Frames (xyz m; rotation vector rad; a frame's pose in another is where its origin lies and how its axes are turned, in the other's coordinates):
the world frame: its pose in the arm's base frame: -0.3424 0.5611 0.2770 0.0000 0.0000 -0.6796
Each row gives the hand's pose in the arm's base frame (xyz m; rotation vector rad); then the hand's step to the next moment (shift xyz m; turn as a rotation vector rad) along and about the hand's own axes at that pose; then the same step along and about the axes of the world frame.
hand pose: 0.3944 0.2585 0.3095 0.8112 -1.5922 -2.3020
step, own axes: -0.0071 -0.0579 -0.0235 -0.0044 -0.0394 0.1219
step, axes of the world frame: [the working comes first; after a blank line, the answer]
step, axes of the arm's base frame: 0.0260 0.0071 -0.0568 -0.0595 0.1135 -0.0033

0.0157 0.0219 -0.0568 -0.1176 0.0509 -0.0033
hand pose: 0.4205 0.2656 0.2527 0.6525 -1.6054 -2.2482
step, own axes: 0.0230 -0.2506 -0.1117 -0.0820 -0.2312 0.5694
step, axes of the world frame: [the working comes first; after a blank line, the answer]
step, axes of the arm's base frame: 0.0435 -0.0189 -0.2712 -0.2248 0.5758 -0.0483

0.0457 0.0126 -0.2712 -0.5367 0.3066 -0.0483
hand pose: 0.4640 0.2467 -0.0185 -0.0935 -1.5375 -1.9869
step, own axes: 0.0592 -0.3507 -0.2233 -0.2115 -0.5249 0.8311
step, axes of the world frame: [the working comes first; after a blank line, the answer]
step, axes of the arm's base frame: -0.1566 -0.1787 -0.3463 -0.3487 0.9041 -0.2682

-0.0096 -0.2374 -0.3463 -0.8395 0.4841 -0.2682
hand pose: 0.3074 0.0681 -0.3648 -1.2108 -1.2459 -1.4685
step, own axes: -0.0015 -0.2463 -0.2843 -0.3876 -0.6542 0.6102
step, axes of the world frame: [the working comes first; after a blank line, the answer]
step, axes of the arm's base frame: -0.2814 -0.2432 -0.0561 -0.4754 0.7077 -0.4729

-0.0661 -0.3660 -0.0561 -0.8146 0.2517 -0.4729
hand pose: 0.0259 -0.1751 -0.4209 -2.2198 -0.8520 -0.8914
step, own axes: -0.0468 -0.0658 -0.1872 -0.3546 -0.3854 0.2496
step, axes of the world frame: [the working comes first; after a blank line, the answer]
step, axes of the arm's base frame: -0.1442 -0.1080 0.0955 -0.3927 0.2965 -0.3074

-0.0443 -0.1746 0.0955 -0.4918 -0.0162 -0.3074
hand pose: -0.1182 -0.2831 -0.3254 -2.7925 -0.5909 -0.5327
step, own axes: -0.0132 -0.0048 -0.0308 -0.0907 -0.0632 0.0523
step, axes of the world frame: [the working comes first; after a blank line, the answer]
step, axes of the arm's base frame: -0.0225 -0.0095 0.0234 -0.0887 0.0409 -0.0736

-0.0116 -0.0216 0.0234 -0.0947 -0.0240 -0.0736
